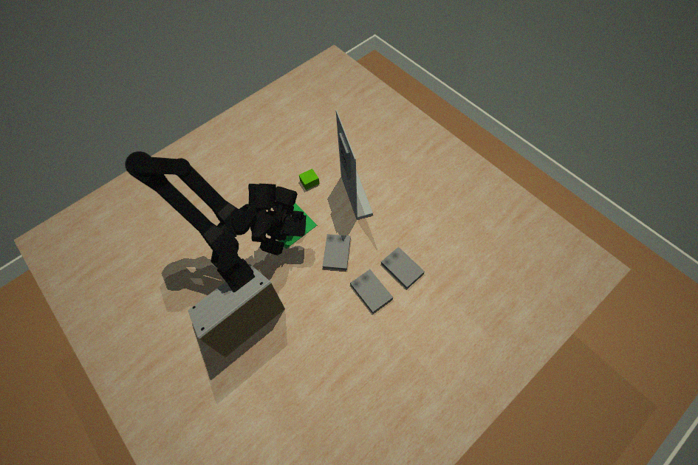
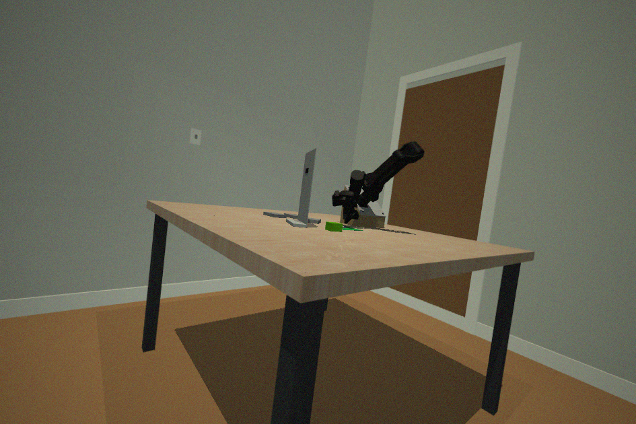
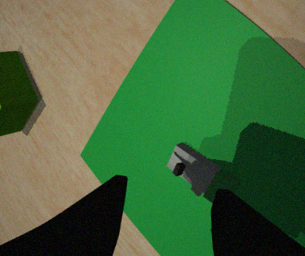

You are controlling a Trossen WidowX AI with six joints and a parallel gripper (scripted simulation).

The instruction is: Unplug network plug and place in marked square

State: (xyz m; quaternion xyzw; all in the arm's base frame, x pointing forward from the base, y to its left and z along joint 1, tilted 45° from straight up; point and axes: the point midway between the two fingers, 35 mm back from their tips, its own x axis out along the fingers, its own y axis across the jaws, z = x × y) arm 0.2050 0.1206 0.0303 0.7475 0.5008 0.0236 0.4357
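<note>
Now: the network plug 20 mm below my gripper tip. The rest, counted from my gripper tip: upright grey panel (200 mm ahead, 50 mm to the right, 110 mm above); then green marked square (30 mm below).
</note>
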